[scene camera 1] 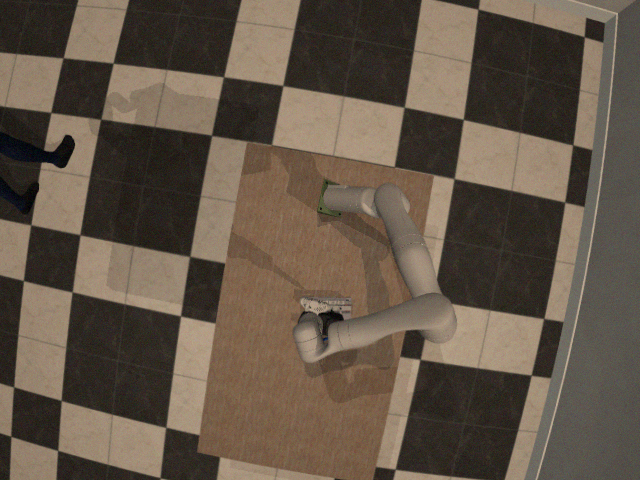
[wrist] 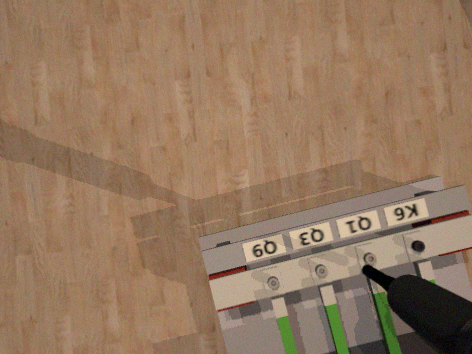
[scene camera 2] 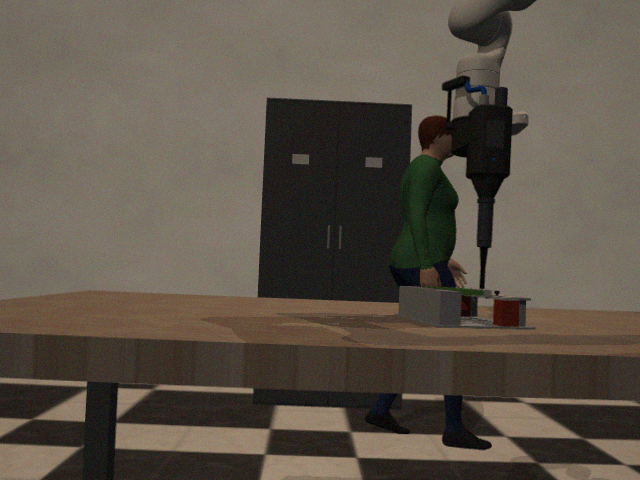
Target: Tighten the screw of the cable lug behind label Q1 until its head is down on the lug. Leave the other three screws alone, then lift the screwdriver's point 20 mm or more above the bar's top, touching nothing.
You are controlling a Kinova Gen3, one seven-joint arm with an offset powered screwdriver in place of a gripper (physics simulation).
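Places are measured from the arm's base along level axes (x ahead, y up, z right), in metres.
Where they show: hand at its tool point: (scene camera 1: 331,309) (wrist: 366,269) (scene camera 2: 481,289); arm's base at its link origin: (scene camera 1: 332,197).
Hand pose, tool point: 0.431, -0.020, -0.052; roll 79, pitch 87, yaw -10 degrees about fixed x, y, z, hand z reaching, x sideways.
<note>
Things, the pixels of their top centre, and the offset from my tool point, as dx, dy, dz. "*": a spot on its surface instead. Level surfaces: height alone.
- screwdriver at its top centre: (wrist: 407,297) (scene camera 2: 483,247) -0.001, +0.064, +0.000
- pale bar at its top centre: (wrist: 360,320) (scene camera 2: 459,288) (scene camera 1: 328,317) +0.031, +0.001, +0.009
- round grey screw head at a spot on its surface: (wrist: 369,258) * -0.006, -0.001, -0.003
- label Q1 at its top centre: (wrist: 358,224) -0.028, -0.007, -0.001
- Q3 at its top centre: (wrist: 321,271) -0.003, +0.000, +0.028
- Q9 at its top centre: (wrist: 273,283) +0.000, +0.000, +0.060
- grey block at a spot on its surface: (scene camera 2: 429,305) * +0.092, -0.023, -0.048
- red support at a spot on its surface: (scene camera 2: 506,312) * -0.008, -0.028, -0.077
- wooden table at its surface level: dy -0.049
My screwdriver (wrist: 367,270) (scene camera 2: 482,287) points down, its tip close above the pale bar (wrist: 297,276) (scene camera 2: 519,298). It has no fingers. In the wrist view the tip shows beside the lower edge of the round grey screw head (wrist: 369,258) behind label Q1 (wrist: 357,223); I cannot tell the exact gap. That head looks like the grey screws of Q3 (wrist: 321,271) and Q9 (wrist: 273,283). The screw behind label K6 is dark (wrist: 418,246) and stands proud in scene camera 2. Whether the Q1 head touches its lug cannot be told.
Green cables (wrist: 337,325) run from the lugs. A grey block (scene camera 2: 429,305) and a red support (scene camera 2: 506,312) stand on the wooden table (scene camera 1: 258,403) (scene camera 2: 180,315). The arm (scene camera 1: 382,320) reaches over the table from its green base plate (scene camera 1: 328,211). A person (scene camera 2: 426,206) stands behind the table.
</note>
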